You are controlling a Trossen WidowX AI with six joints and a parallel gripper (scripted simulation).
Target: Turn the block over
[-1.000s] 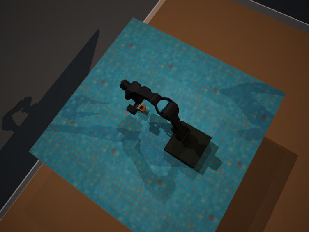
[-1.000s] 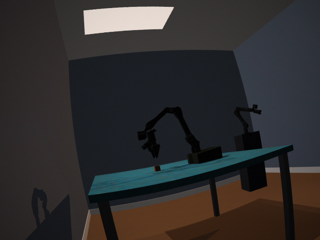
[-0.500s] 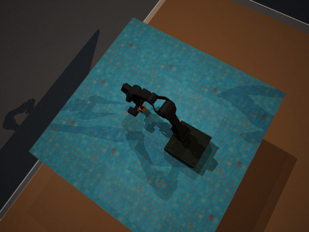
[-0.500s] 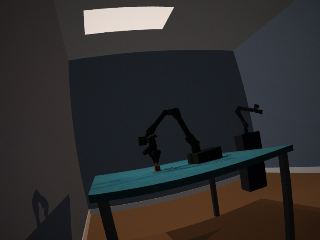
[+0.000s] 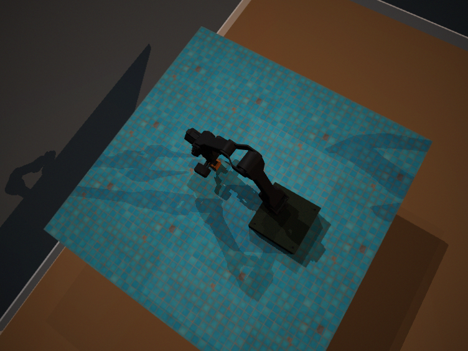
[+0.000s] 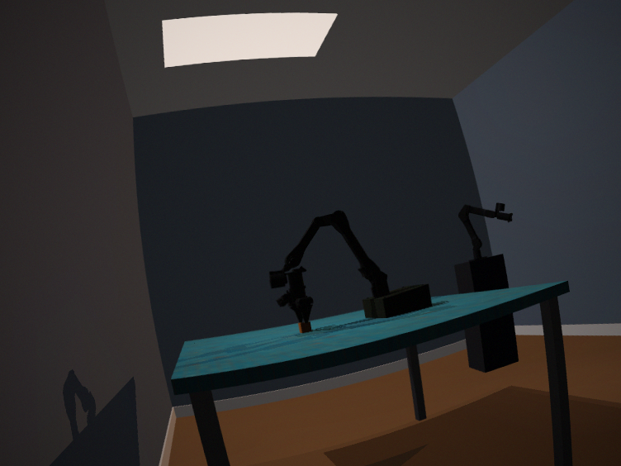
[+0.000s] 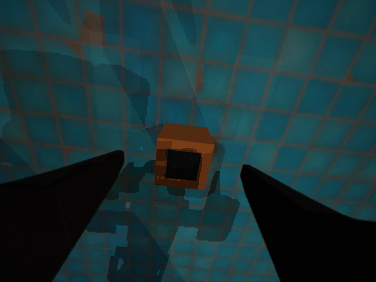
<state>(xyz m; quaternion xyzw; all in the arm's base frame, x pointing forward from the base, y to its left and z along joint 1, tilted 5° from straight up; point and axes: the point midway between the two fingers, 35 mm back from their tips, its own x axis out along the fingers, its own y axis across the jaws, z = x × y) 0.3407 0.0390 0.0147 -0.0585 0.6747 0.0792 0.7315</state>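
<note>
My gripper tip is 10 mm above the orange block.
</note>
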